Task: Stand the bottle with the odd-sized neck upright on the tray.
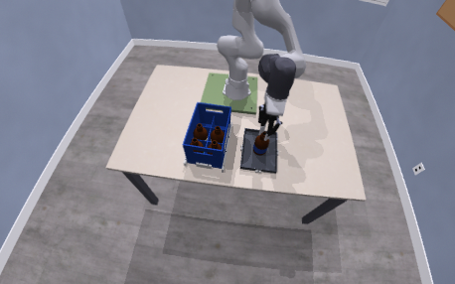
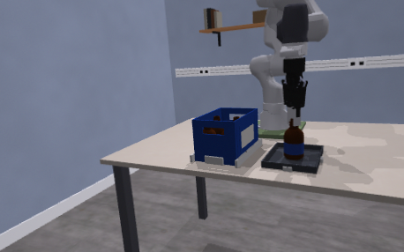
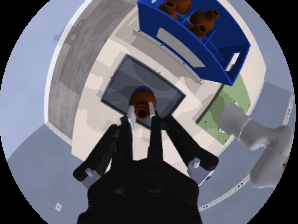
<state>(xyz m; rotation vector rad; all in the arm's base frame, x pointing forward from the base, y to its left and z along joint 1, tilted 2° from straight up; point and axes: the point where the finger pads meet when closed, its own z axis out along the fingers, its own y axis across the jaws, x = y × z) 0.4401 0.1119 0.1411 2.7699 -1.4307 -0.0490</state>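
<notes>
My gripper is now 90 mm above the bottle. From my hand the other things lie so: blue crate 40 mm behind, 270 mm to the right, 90 mm below; dark tray 160 mm below.
</notes>
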